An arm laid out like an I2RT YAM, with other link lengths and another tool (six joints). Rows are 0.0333 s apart.
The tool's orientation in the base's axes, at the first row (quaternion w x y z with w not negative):
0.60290, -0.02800, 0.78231, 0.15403
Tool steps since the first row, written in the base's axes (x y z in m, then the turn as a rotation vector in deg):
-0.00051, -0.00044, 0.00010, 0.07, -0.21, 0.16
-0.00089, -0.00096, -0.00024, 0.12, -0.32, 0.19
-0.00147, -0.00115, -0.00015, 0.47, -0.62, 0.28
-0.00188, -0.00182, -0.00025, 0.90, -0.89, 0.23
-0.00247, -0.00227, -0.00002, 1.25, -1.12, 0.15
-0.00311, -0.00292, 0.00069, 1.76, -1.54, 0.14
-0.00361, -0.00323, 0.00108, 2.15, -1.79, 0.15
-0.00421, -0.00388, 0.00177, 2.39, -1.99, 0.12
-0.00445, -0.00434, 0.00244, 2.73, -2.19, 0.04
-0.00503, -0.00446, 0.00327, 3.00, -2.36, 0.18
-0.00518, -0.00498, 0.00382, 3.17, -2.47, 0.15
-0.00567, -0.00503, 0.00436, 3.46, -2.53, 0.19
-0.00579, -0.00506, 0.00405, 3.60, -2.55, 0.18
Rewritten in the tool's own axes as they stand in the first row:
-0.00002, -0.00028, -0.00062, -0.20, -0.18, -0.03
0.00033, -0.00076, -0.00104, -0.26, -0.29, -0.02
0.00038, -0.00079, -0.00166, -0.48, -0.64, 0.21
0.00049, -0.00135, -0.00220, -0.59, -1.01, 0.54
0.00037, -0.00160, -0.00293, -0.64, -1.32, 0.83
-0.00023, -0.00192, -0.00386, -0.83, -1.84, 1.19
-0.00051, -0.00202, -0.00451, -0.98, -2.16, 1.48
-0.00109, -0.00236, -0.00540, -1.05, -2.42, 1.66
-0.00173, -0.00260, -0.00590, -1.09, -2.70, 1.94
-0.00238, -0.00241, -0.00666, -1.32, -2.90, 2.11
-0.00294, -0.00276, -0.00707, -1.35, -3.05, 2.25
-0.00333, -0.00258, -0.00767, -1.48, -3.16, 2.50
-0.00300, -0.00264, -0.00772, -1.51, -3.21, 2.62

